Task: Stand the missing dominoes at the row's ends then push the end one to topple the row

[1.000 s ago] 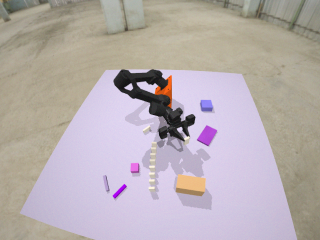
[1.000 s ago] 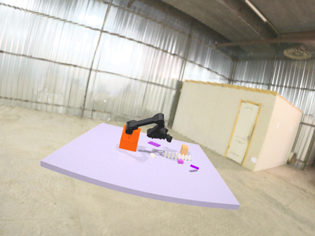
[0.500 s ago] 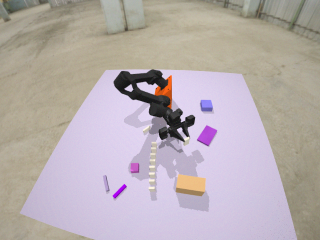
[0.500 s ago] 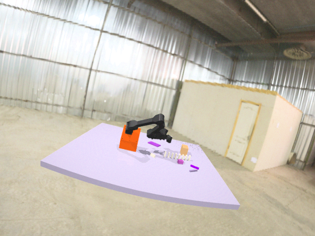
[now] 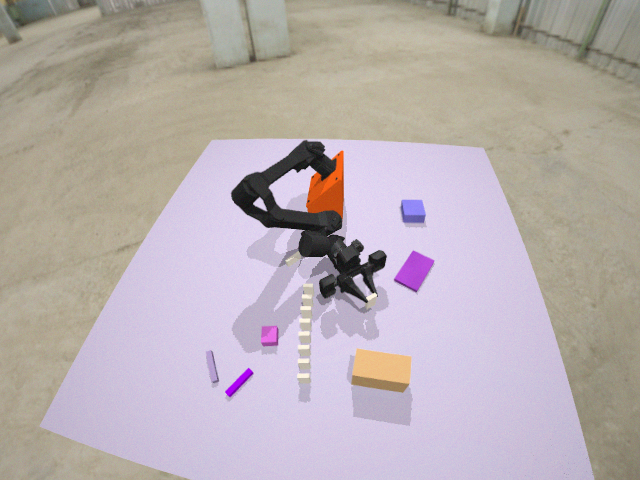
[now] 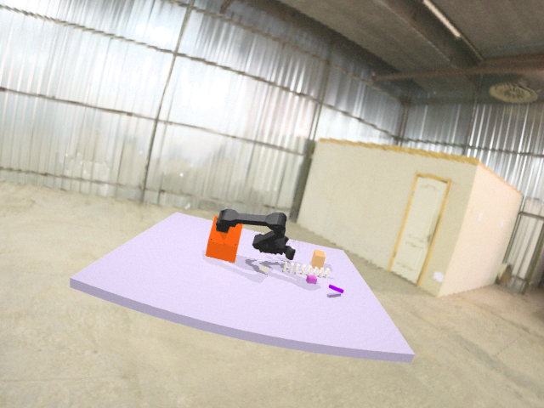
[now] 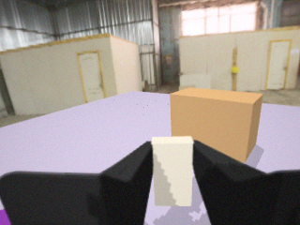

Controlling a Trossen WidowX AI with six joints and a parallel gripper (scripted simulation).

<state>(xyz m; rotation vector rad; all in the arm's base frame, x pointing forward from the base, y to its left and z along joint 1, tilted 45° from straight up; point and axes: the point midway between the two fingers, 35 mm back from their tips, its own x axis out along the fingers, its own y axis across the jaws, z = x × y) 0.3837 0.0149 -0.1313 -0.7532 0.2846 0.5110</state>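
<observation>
Now: gripper tip 160 mm short of the tan box, 20 mm to the right of it and 40 mm above it. Round my gripper tip: purple slab (140 mm behind, 130 mm to the left, 70 mm below); pink cube (80 mm ahead, 250 mm to the right, 70 mm below); purple bar (200 mm ahead, 310 mm to the right, 70 mm below).
</observation>
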